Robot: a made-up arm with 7 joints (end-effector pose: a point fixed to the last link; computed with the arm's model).
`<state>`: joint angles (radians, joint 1 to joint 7).
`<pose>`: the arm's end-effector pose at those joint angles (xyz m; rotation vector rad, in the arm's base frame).
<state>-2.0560 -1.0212 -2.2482 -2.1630 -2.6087 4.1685 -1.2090</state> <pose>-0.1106 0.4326 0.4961 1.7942 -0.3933 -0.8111</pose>
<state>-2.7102 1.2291 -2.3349 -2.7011 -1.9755 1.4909 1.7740</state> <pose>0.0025 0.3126 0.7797 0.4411 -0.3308 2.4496</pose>
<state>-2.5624 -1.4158 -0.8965 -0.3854 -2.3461 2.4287 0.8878</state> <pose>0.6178 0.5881 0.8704 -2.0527 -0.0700 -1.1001</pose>
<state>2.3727 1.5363 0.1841 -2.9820 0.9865 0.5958 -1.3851</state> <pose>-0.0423 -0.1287 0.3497 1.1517 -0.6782 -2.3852</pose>
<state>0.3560 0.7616 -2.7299 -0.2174 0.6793 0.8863 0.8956</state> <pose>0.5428 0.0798 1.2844 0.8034 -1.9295 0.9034</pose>
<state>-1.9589 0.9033 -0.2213 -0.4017 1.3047 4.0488 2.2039</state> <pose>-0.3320 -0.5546 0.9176 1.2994 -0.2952 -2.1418</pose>
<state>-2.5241 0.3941 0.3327 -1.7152 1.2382 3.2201 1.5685</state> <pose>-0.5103 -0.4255 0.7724 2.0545 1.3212 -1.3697</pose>
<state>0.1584 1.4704 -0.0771 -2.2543 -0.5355 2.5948 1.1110</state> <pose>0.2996 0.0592 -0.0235 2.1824 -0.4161 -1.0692</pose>
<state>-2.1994 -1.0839 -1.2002 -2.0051 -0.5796 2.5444 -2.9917</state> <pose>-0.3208 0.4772 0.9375 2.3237 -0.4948 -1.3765</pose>
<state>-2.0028 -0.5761 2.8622 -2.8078 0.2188 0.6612 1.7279</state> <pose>0.1098 0.1314 0.3483 0.3205 -0.4097 -0.6659</pose>
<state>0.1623 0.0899 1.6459 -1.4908 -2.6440 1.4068 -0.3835</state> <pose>-0.0853 0.6094 1.0883 0.5274 0.4446 1.3429</pose>
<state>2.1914 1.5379 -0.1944 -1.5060 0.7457 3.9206 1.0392</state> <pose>-0.2370 0.5684 0.1641 -2.1402 -0.4817 -0.4606</pose>
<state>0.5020 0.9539 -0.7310 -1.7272 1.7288 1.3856 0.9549</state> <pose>0.7420 -0.0558 0.3702 -1.2380 1.7240 1.2264</pose>
